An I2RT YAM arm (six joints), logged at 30 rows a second.
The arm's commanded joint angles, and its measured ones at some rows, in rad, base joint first. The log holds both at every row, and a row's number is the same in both.
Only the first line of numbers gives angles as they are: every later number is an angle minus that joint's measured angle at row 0.
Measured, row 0:
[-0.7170 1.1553 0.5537 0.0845 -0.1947 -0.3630]
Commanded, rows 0 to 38:
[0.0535 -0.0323 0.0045 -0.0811 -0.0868 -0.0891]
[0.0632 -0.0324 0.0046 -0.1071 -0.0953 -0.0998]
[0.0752 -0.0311 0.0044 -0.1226 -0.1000 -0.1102]
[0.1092 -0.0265 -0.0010 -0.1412 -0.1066 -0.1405]
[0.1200 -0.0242 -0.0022 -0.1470 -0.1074 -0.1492]
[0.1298 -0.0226 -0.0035 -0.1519 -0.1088 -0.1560]
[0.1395 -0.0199 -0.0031 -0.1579 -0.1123 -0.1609]
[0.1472 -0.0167 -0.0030 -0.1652 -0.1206 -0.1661]
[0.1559 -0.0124 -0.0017 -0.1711 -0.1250 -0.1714]
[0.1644 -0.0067 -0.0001 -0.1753 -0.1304 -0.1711]
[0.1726 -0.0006 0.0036 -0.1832 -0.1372 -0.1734]
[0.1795 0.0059 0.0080 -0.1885 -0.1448 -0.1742]
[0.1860 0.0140 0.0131 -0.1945 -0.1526 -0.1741]
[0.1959 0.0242 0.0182 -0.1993 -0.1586 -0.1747]
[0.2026 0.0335 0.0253 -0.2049 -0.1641 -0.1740]
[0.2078 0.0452 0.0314 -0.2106 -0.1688 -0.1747]
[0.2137 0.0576 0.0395 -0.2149 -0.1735 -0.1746]
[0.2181 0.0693 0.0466 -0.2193 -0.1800 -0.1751]
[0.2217 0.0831 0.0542 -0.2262 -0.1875 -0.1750]
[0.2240 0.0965 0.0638 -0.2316 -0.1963 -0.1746]
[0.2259 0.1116 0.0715 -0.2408 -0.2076 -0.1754]
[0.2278 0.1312 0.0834 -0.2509 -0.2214 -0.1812]
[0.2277 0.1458 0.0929 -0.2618 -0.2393 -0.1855]
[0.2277 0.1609 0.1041 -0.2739 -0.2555 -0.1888]
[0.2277 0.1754 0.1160 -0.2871 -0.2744 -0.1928]
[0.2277 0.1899 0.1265 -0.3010 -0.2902 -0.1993]
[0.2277 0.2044 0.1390 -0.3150 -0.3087 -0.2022]
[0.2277 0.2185 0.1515 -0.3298 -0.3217 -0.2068]
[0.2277 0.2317 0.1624 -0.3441 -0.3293 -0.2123]
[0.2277 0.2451 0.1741 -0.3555 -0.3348 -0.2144]
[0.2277 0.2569 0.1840 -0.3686 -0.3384 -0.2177]
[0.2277 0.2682 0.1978 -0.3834 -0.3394 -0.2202]
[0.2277 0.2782 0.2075 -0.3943 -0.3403 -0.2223]
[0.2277 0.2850 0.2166 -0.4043 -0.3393 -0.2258]
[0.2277 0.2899 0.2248 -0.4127 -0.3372 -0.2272]
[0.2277 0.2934 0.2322 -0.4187 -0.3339 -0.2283]
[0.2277 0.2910 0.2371 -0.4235 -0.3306 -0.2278]
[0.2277 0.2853 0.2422 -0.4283 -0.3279 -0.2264]
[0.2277 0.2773 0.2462 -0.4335 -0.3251 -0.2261]
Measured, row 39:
[0.2217 0.2941 0.2018 -0.3964 -0.2949 -0.2105]
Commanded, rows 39 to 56:
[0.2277 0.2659 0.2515 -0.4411 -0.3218 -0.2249]
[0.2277 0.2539 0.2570 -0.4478 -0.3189 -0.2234]
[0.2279 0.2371 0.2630 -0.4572 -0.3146 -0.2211]
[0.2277 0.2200 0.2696 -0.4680 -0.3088 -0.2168]
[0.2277 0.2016 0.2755 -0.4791 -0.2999 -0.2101]
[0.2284 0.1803 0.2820 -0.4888 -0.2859 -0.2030]
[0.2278 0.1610 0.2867 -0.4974 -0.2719 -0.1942]
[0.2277 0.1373 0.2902 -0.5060 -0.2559 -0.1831]
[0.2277 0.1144 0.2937 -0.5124 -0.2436 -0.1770]
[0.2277 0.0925 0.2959 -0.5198 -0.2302 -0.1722]
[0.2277 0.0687 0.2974 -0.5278 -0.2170 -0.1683]
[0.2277 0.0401 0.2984 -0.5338 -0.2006 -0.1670]
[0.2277 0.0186 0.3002 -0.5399 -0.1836 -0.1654]
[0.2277 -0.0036 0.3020 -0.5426 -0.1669 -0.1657]
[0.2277 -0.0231 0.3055 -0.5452 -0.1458 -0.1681]
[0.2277 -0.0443 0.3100 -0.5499 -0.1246 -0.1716]
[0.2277 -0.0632 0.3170 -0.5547 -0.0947 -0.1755]
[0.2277 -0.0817 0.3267 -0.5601 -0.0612 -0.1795]
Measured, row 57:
[0.2217 -0.0134 0.2716 -0.5276 -0.1751 -0.1793]
